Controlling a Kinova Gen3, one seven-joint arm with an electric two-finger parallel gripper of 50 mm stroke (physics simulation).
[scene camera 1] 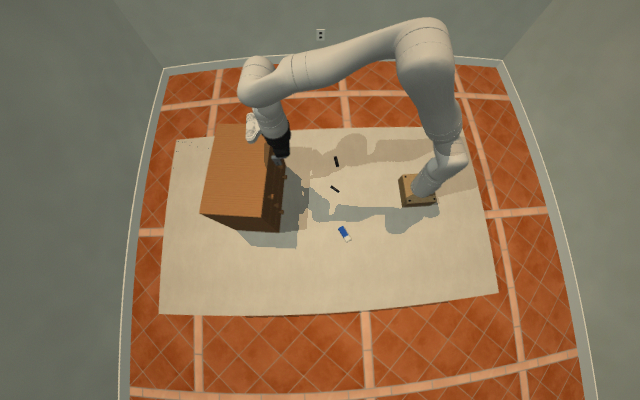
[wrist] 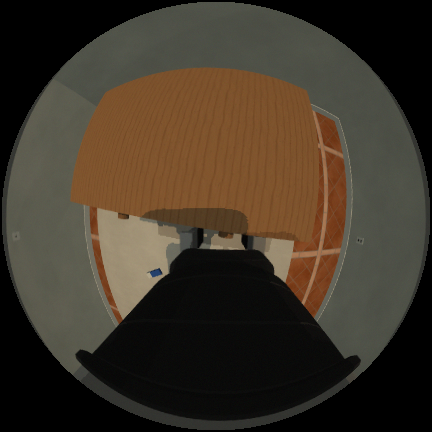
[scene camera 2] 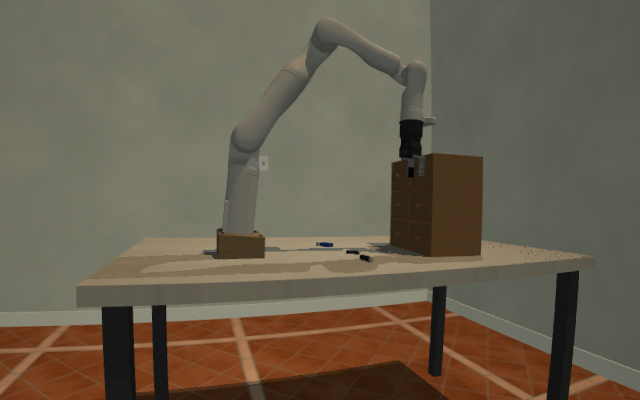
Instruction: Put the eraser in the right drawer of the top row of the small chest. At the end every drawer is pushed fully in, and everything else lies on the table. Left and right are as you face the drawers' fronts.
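Places are measured from the arm's base along level axes (x ahead, y left, z up), in metres.
Where they show: gripper, fingertip midpoint: (scene camera 1: 278,156) (wrist: 222,233) (scene camera 2: 415,177); arm's base, link origin: (scene camera 1: 421,187) (scene camera 2: 237,232).
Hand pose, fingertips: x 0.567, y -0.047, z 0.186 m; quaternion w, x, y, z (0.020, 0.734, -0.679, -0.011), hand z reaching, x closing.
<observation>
Things, the pixels of their top centre, and the offset from my fingertips. "spot": a spot on its surface instead.
- eraser, top centre: (scene camera 2: 324,242) (wrist: 152,273) (scene camera 1: 344,233) 0.240 m back, 0.229 m left, 0.241 m down
- small chest, top centre: (wrist: 164,118) (scene camera 1: 236,166) (scene camera 2: 433,160) 0.115 m ahead, 0.066 m left, 0.071 m up
- top row's right drawer, surface spot: (scene camera 2: 423,184) spot: 0.017 m ahead, 0.023 m right, 0.025 m down
- top left drawer's knob, surface spot: (wrist: 123,216) spot: 0.010 m ahead, 0.140 m left, 0.019 m up
The eraser (scene camera 1: 344,234) (scene camera 2: 325,244) (wrist: 155,273), blue with a white end, lies on the table, well away from the gripper. The small chest (scene camera 1: 237,170) (scene camera 2: 457,205) (wrist: 200,150) is brown wood with two columns of drawers, and the drawers look shut. My gripper (scene camera 1: 277,160) (scene camera 2: 416,169) (wrist: 222,233) is open and points down at the front of the top row's right drawer (scene camera 2: 423,184). In the wrist view that drawer's knob (wrist: 226,234) shows between the two fingers, with nothing gripped. The chest's top edge partly hides the knob.
Two small dark objects, one (scene camera 1: 336,161) (scene camera 2: 366,258) and another (scene camera 1: 335,189) (scene camera 2: 352,252), lie on the table (scene camera 1: 240,285) (scene camera 2: 325,288) between the chest and the arm's base block (scene camera 1: 403,195) (scene camera 2: 240,247). The top left drawer's knob (wrist: 123,216) sticks out at the chest's front.
</observation>
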